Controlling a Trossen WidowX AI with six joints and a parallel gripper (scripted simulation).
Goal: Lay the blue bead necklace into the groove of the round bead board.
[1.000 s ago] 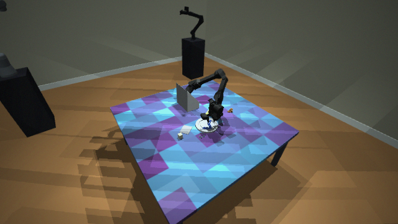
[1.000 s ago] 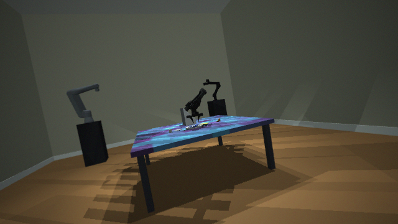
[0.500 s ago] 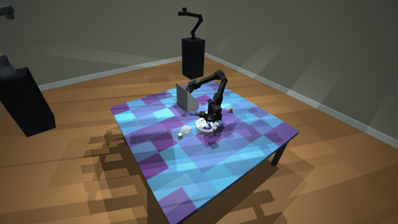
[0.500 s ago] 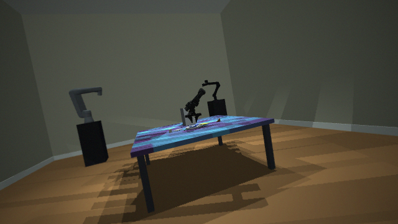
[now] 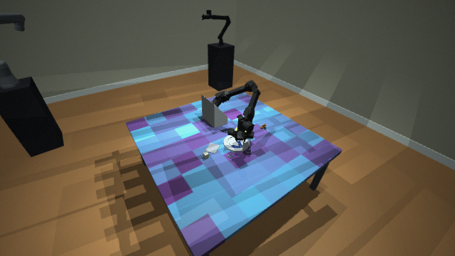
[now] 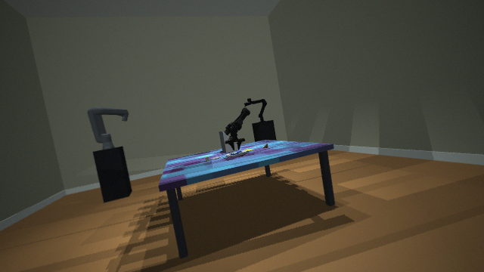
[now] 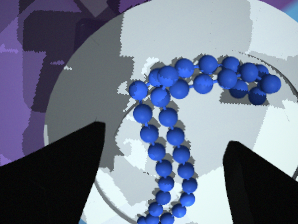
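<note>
Right now the round white bead board is 5 cm behind my gripper tip, 1 cm to the left of it and 4 cm below it. Also, from my gripper tip: cream cube 6 cm behind, 27 cm to the right, 3 cm below; yellow patch 15 cm behind, 17 cm to the left, 4 cm below; flat grey square 11 cm behind, 17 cm to the right, 4 cm below.
</note>
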